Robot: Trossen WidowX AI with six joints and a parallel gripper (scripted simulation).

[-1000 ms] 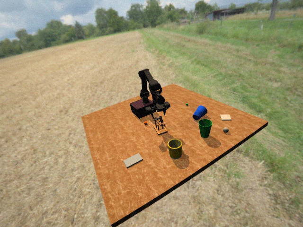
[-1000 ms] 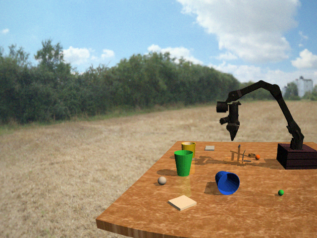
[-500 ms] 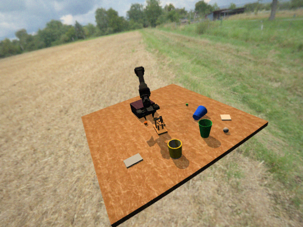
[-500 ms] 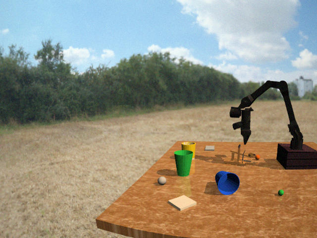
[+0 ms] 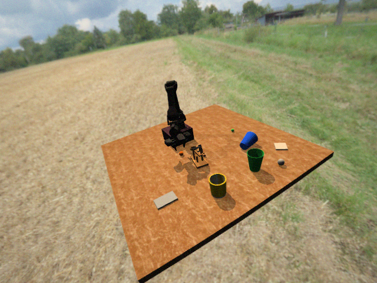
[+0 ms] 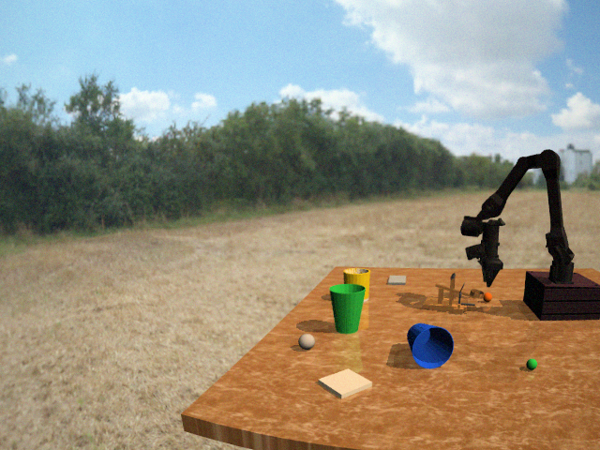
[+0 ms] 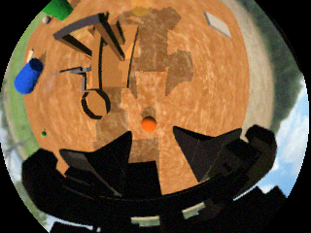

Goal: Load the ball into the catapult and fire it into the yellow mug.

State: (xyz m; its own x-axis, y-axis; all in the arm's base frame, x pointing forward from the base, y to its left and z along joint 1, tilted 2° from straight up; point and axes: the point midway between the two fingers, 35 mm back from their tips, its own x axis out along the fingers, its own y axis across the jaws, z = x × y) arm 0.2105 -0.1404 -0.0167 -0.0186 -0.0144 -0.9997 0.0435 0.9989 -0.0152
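Now: gripper tip 40 mm above the orange ball and 10 mm past it. Also, from my gripper tip: wooden catapult 110 mm ahead, 90 mm to the left, 10 mm below; then yellow mug 450 mm ahead, 30 mm below, 20 mm to the right; then grey tile 310 mm ahead, 280 mm to the right, 60 mm below.
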